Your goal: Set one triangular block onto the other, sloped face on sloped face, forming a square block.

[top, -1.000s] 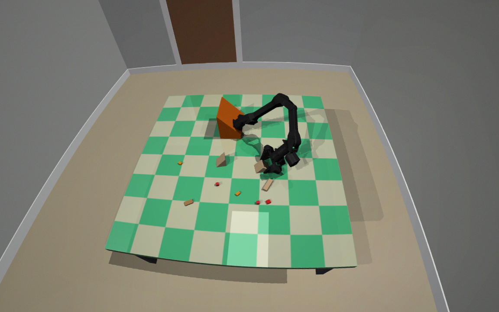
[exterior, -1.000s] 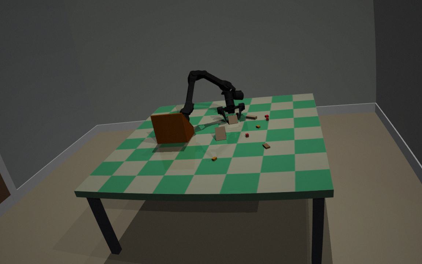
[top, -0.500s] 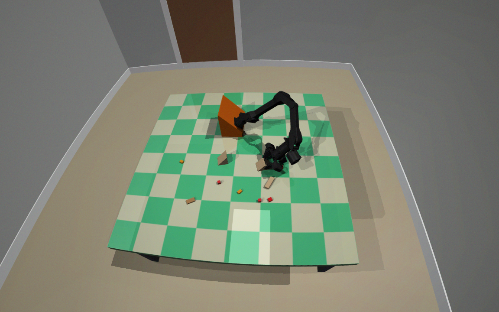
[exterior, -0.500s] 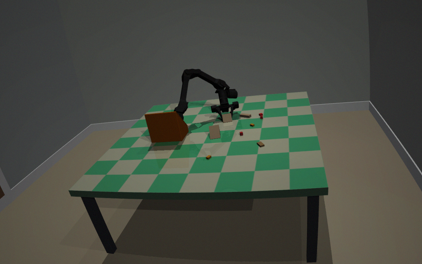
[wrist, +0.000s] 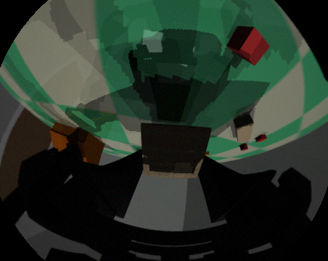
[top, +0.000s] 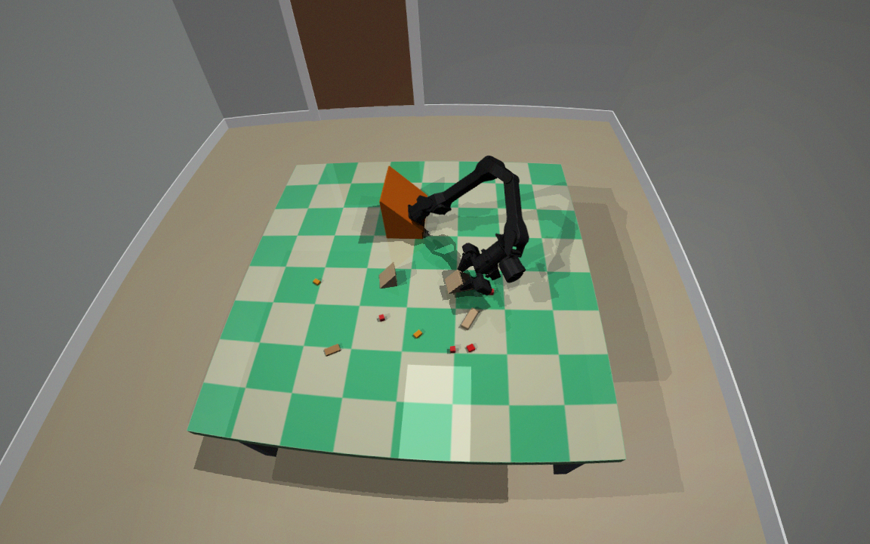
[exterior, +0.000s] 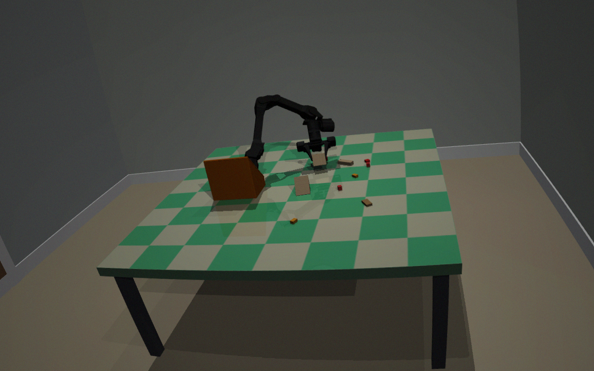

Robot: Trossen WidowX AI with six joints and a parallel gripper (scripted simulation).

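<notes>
My gripper tip is 12 cm short of the tan bar, 2 cm to the right of it and 4 cm above it. From my gripper tip the other things lie so: brown piece: 19 cm ahead, 42 cm to the right, 4 cm below.
</notes>
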